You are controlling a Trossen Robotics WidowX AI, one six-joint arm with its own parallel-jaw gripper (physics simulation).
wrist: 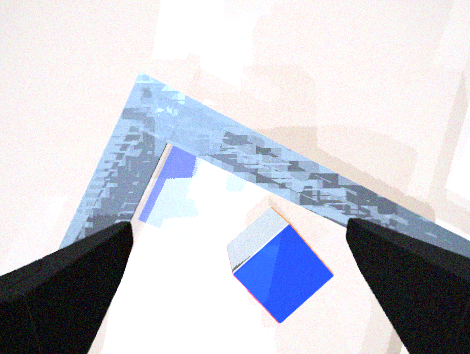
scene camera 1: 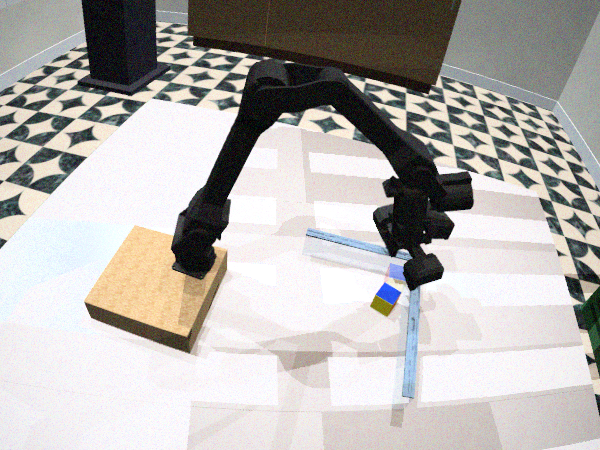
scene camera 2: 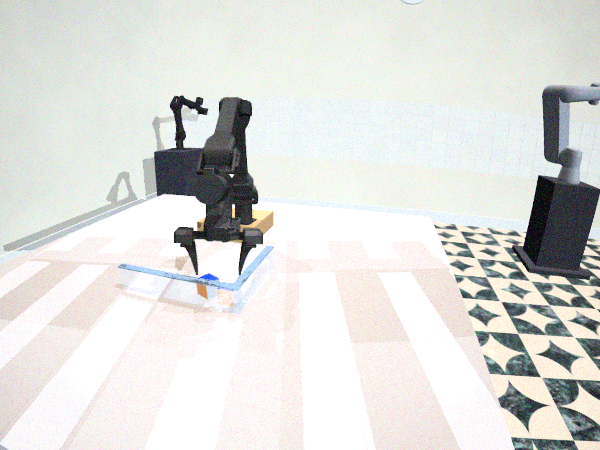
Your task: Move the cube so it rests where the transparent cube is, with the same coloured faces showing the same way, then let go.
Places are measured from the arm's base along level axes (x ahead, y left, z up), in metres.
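Pixels of known places: gripper, fingertip midpoint: (wrist: 241, 229) (scene camera 1: 402, 272) (scene camera 2: 218, 275); arm's base at its link origin: (scene camera 1: 194, 262) (scene camera 2: 244, 221).
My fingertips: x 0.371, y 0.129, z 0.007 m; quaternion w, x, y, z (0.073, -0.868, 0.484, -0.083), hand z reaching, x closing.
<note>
Ahead of a thing's pixels: the offset from my fingertips to its top centre.
The cube @(dy -0.040, dx -0.015, dz -0.024 m) (scene camera 1: 387, 297) (scene camera 2: 202, 291) (wrist: 282, 275) rests flat on the table, blue face up. Scene camera 1 shows a yellow side, scene camera 2 an orange side, and the wrist view a light grey side. The transparent cube @(dy +0.022, dx -0.003, dz -0.024 m) (scene camera 1: 397, 272) (scene camera 2: 226, 298) (wrist: 180, 162), also blue on top, sits in the inside corner of the low walls, a small gap from the cube; glare washes out part of it. My gripper (scene camera 1: 401, 271) (scene camera 2: 219, 274) (wrist: 241, 229) is open and empty, pointing down over them. In the wrist view, the cube's edges run diagonally, nearer the right finger.
Two low translucent blue walls (scene camera 1: 411, 340) (scene camera 2: 150, 272) (wrist: 300, 175) meet in an L around the transparent cube; one runs close beside the cube. The arm's wooden base block (scene camera 1: 150, 285) (scene camera 2: 264, 223) stands on the white table, away from the cubes.
</note>
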